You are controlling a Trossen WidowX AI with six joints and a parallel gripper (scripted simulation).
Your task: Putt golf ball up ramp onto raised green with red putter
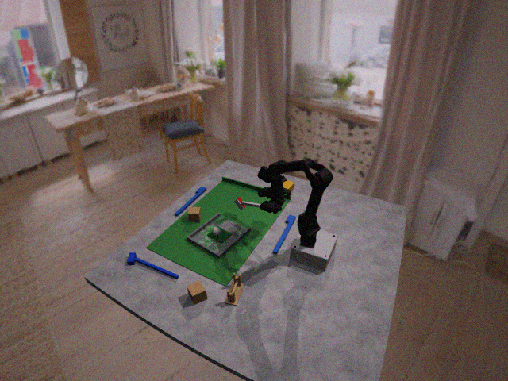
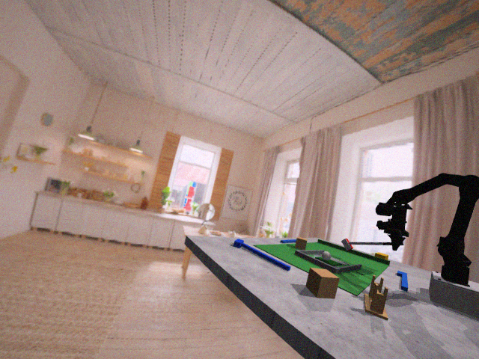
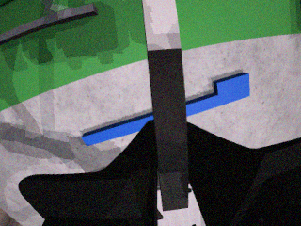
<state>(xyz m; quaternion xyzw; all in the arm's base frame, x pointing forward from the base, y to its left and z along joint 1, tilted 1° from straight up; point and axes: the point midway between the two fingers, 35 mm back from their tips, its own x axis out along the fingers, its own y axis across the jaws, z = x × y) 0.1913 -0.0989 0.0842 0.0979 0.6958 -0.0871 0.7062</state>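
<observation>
Now: gripper tip 110 mm short of the red putter and 30 mm to the left of it. The rest, counted from my gripper tip: wooden stand: 430 mm to the left, 90 mm below, 40 mm ahead; then white golf ball: 270 mm ahead, 130 mm to the left, 100 mm below; then yellow cube: 400 mm to the right, 100 mm below, 50 mm ahead.
</observation>
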